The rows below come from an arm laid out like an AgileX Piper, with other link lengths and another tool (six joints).
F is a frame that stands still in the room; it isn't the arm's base.
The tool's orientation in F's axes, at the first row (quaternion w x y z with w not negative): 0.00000 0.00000 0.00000 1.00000
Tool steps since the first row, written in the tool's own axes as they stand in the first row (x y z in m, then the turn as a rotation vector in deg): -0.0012 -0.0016 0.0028 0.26 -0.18 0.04; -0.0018 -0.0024 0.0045 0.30 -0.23 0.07; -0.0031 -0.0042 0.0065 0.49 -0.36 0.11; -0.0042 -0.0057 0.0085 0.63 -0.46 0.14; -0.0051 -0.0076 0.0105 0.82 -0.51 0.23; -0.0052 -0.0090 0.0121 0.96 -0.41 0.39; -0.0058 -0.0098 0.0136 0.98 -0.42 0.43; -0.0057 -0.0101 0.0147 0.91 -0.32 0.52; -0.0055 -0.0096 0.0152 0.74 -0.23 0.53
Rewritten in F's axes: 0.0012 0.0016 0.0028 -0.26 0.18 0.04; 0.0018 0.0024 0.0045 -0.30 0.23 0.07; 0.0031 0.0042 0.0065 -0.49 0.36 0.11; 0.0042 0.0057 0.0085 -0.63 0.46 0.14; 0.0051 0.0076 0.0105 -0.82 0.51 0.23; 0.0052 0.0090 0.0121 -0.96 0.41 0.39; 0.0058 0.0098 0.0136 -0.98 0.42 0.43; 0.0057 0.0101 0.0147 -0.91 0.32 0.52; 0.0055 0.0096 0.0152 -0.74 0.23 0.53
